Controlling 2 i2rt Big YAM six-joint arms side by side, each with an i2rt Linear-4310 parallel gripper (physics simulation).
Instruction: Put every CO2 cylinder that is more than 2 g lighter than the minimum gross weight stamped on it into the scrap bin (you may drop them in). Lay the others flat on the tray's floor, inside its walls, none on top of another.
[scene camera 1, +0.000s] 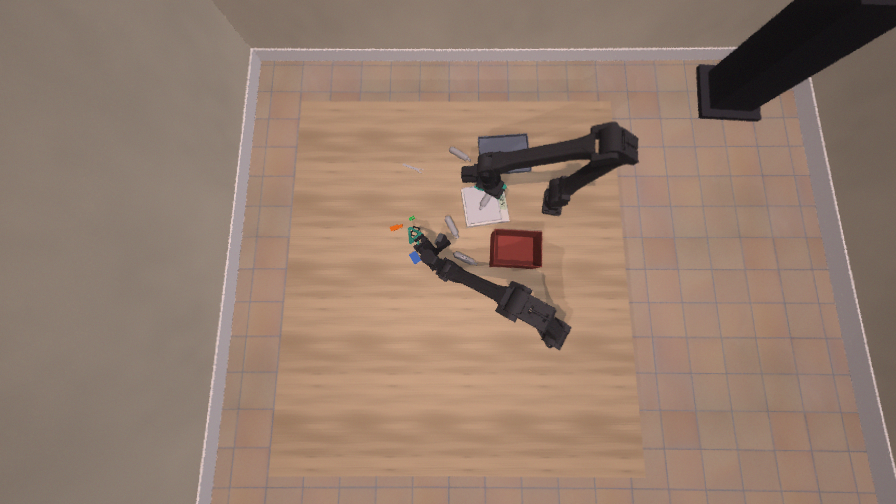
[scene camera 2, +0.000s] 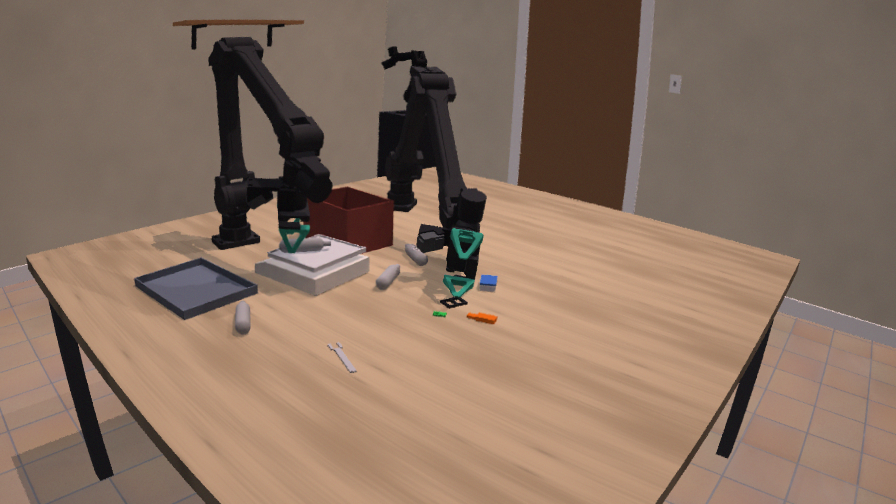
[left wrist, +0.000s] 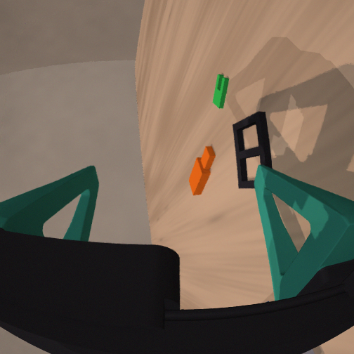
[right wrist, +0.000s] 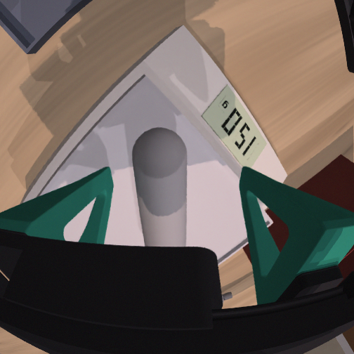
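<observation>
A grey CO2 cylinder lies on the white scale, whose display reads 150 g; its stamp is not readable. My right gripper is open around it, fingers apart from its sides. Other cylinders lie on the table: one beside the dark tray, two between scale and left arm. The red bin stands beside the scale. My left gripper is open and empty.
Near the left gripper lie a green piece, an orange piece, a black frame and a blue block. A light wrench-like tool lies farther off.
</observation>
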